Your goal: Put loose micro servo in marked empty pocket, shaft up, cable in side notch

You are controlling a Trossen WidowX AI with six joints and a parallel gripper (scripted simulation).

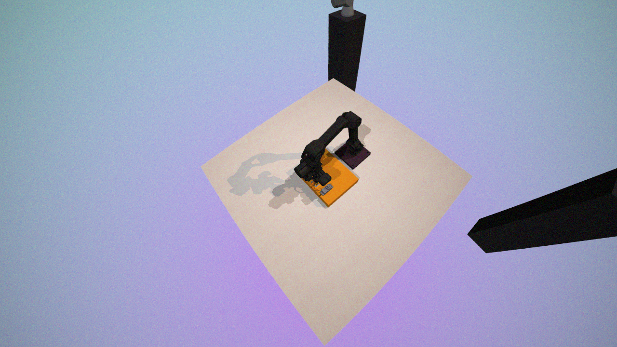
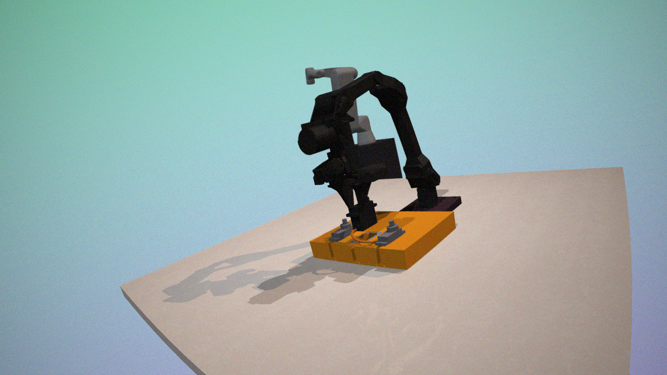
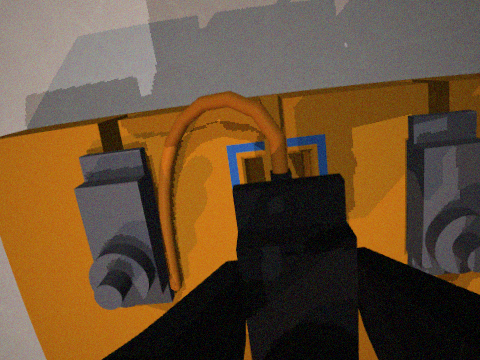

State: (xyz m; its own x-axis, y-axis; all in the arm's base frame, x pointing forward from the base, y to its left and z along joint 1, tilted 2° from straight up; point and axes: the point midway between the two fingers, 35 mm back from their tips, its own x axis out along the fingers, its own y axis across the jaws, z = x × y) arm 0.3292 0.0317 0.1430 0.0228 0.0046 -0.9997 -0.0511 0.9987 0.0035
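The orange deck lies 12 cm behind my gripper tip, 1 cm to the right of it and 10 cm below it.
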